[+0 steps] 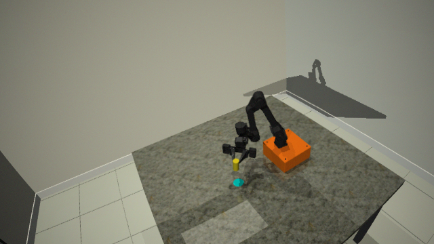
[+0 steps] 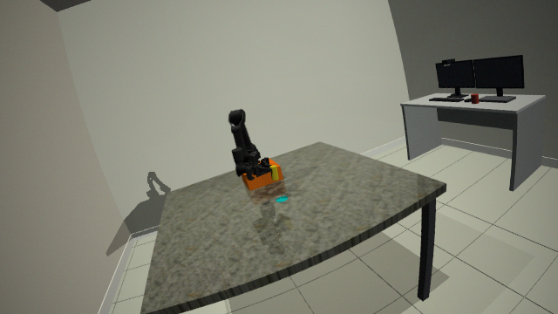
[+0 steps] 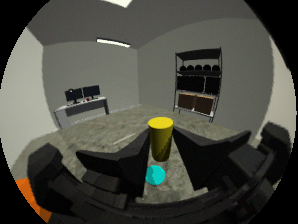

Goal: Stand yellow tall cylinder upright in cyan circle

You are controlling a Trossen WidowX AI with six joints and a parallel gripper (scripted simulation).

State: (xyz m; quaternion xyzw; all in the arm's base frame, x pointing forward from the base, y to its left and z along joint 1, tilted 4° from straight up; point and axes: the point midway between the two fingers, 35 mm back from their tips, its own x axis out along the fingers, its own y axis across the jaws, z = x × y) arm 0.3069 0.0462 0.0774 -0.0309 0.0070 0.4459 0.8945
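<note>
My gripper tip is 16 cm above the cyan circle. Also, from my gripper tip: yellow tall cylinder: 2 cm below.
</note>
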